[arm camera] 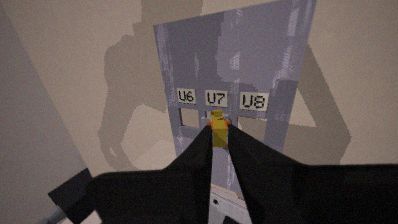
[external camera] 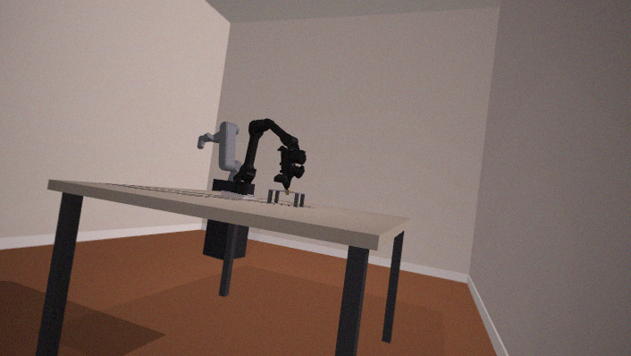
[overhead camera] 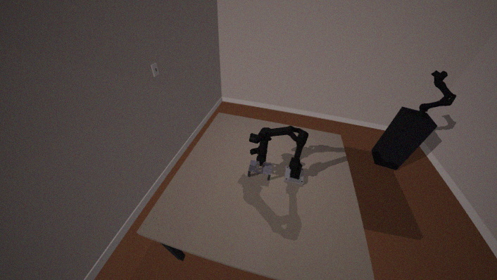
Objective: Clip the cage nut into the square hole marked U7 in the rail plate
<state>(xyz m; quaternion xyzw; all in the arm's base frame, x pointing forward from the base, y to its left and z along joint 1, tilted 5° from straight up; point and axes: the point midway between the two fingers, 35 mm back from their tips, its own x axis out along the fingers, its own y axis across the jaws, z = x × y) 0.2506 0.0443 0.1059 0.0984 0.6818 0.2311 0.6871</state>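
The cage nut is 10 mm below my gripper tip.
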